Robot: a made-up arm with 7 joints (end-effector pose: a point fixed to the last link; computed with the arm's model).
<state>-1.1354 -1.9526 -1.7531 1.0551 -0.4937 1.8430 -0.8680</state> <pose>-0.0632 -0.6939 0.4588 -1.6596 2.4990 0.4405</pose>
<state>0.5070 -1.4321 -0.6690 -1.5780 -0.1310 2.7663 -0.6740</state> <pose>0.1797 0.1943 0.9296 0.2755 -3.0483 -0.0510</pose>
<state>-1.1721 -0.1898 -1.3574 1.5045 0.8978 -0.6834 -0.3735</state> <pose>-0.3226 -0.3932 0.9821 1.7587 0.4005 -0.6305</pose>
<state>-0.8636 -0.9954 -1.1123 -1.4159 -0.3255 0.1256 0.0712</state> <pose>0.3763 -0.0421 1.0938 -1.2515 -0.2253 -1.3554</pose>
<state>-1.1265 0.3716 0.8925 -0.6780 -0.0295 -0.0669 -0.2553</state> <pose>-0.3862 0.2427 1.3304 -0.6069 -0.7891 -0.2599</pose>
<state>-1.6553 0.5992 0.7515 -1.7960 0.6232 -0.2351 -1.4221</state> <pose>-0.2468 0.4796 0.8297 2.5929 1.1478 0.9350</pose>
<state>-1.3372 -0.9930 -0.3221 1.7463 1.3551 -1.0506 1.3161</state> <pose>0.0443 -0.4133 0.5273 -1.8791 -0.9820 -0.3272</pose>
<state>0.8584 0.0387 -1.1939 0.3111 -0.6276 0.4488 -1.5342</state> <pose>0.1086 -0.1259 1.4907 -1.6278 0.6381 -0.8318</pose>
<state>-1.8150 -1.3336 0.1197 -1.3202 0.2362 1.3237 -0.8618</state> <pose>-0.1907 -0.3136 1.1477 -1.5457 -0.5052 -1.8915</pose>
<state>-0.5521 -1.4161 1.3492 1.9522 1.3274 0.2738 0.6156</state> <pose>0.2909 0.1656 0.7110 -1.2651 -1.8606 -0.5978</pose>
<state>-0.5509 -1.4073 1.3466 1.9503 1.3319 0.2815 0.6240</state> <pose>0.2915 0.1658 0.7113 -1.2726 -1.8669 -0.5815</pose>
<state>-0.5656 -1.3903 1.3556 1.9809 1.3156 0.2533 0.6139</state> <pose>0.2804 0.1624 0.7181 -1.2335 -1.8942 -0.6160</pose>
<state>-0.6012 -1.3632 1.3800 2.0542 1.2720 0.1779 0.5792</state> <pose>0.2528 0.1537 0.7322 -1.1273 -1.9427 -0.7124</pose>
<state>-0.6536 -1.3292 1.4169 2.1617 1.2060 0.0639 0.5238</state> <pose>0.2103 0.1392 0.7493 -0.9558 -1.9924 -0.8478</pose>
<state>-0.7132 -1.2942 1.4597 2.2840 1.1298 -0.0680 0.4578</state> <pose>0.1598 0.1200 0.7641 -0.7440 -2.0189 -0.9821</pose>
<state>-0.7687 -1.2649 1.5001 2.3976 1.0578 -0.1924 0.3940</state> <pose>0.1121 0.0992 0.7735 -0.5370 -2.0138 -1.0829</pose>
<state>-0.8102 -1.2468 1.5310 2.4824 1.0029 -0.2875 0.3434</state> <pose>0.0765 0.0816 0.7780 -0.3790 -1.9884 -1.1436</pose>
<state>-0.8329 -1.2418 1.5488 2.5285 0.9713 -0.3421 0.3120</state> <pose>0.0575 0.0709 0.7798 -0.2908 -1.9612 -1.1765</pose>
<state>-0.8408 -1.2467 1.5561 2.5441 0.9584 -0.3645 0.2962</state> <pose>0.0513 0.0665 0.7806 -0.2572 -1.9403 -1.1965</pose>
